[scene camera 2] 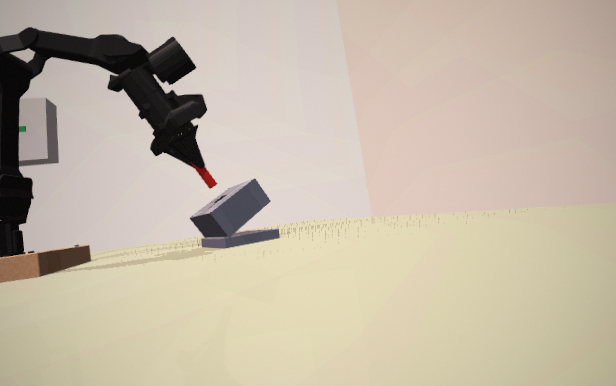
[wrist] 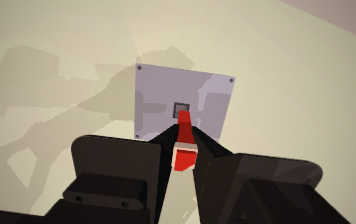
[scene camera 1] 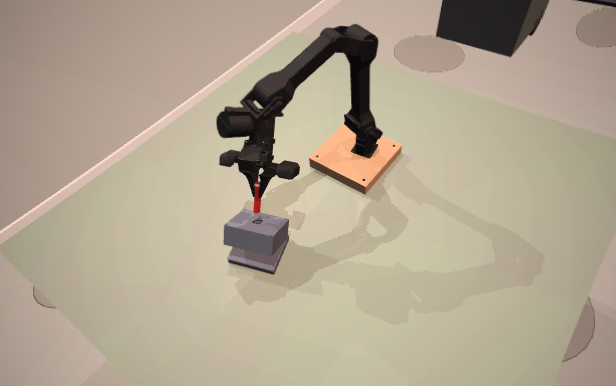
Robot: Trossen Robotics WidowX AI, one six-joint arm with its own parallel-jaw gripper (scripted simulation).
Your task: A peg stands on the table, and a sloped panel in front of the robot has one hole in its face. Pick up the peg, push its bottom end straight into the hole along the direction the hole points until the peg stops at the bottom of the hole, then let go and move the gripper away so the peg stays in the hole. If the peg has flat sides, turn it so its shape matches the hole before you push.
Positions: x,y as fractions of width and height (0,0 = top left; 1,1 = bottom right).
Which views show the gripper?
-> Scene camera 2, the wrist view and scene camera 1: all of them.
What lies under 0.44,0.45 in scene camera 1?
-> The gripper.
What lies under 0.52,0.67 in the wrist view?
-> A red peg.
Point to a grey sloped panel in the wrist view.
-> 0.44,0.40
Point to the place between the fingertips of the gripper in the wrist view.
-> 0.52,0.58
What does the gripper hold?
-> A red peg.
